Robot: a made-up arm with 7 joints. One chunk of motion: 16 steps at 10 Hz.
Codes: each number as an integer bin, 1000 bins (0 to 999) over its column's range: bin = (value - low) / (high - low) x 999, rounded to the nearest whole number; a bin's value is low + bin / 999 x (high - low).
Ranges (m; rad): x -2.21..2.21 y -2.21..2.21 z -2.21..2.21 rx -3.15..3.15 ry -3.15..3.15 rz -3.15..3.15
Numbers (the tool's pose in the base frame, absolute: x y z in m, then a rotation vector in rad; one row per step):
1: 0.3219 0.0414 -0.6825 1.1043 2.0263 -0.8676
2: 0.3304 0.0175 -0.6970 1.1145 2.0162 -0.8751
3: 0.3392 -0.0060 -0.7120 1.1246 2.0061 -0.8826
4: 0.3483 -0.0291 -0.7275 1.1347 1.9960 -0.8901
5: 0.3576 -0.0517 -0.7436 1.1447 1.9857 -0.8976
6: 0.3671 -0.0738 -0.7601 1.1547 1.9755 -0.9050
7: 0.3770 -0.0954 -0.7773 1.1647 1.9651 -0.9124
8: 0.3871 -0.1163 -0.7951 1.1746 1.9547 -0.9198
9: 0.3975 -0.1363 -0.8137 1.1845 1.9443 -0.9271
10: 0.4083 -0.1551 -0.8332 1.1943 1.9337 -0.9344
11: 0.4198 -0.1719 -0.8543 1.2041 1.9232 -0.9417
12: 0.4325 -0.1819 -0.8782 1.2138 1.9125 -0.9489
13: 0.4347 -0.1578 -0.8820 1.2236 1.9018 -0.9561
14: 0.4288 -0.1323 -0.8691 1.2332 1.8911 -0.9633
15: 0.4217 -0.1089 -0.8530 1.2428 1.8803 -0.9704
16: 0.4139 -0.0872 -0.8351 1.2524 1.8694 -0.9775
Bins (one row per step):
1: 572 509 345 675 821 362
2: 574 503 342 676 819 361
3: 576 498 339 678 818 360
4: 578 493 335 679 816 358
5: 580 488 331 681 814 357
6: 582 483 328 683 813 356
7: 585 478 324 684 811 355
8: 587 473 320 686 809 354
9: 589 469 316 687 808 352
10: 592 464 311 689 806 351
11: 594 461 306 690 804 350
12: 597 458 301 692 803 349
13: 598 464 300 694 801 348
14: 596 470 303 695 799 347
15: 595 475 307 697 798 346
16: 593 480 311 698 796 344

